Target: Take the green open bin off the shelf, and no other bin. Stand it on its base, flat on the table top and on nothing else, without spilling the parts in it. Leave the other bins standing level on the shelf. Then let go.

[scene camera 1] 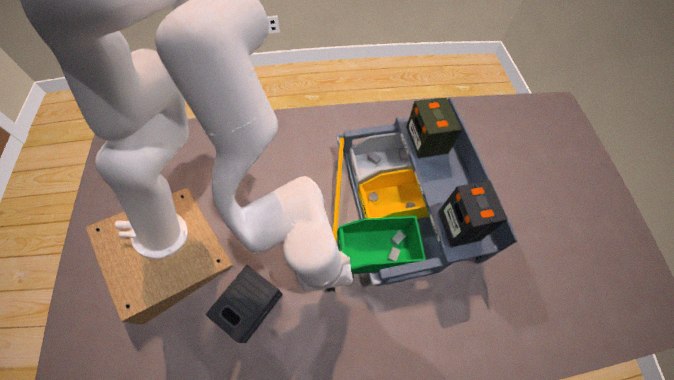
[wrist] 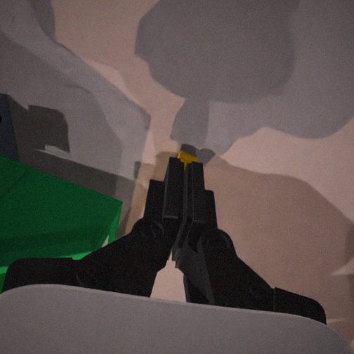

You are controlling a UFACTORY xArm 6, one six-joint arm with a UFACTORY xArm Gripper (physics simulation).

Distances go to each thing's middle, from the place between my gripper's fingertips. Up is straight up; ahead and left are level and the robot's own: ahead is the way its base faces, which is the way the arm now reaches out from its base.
Right now my hand is 110 mm short of the green open bin (scene camera 1: 367, 242), 60 mm to the right of it and 40 mm below it. Round my hand: yellow bin (scene camera 1: 395, 189) (180 mm ahead, 180 mm to the left, 20 mm above); then black case (scene camera 1: 468, 203) (290 mm ahead, 60 mm to the left, 140 mm above); then grey bin (scene camera 1: 386, 146) (180 mm ahead, 290 mm to the left, 20 mm above).
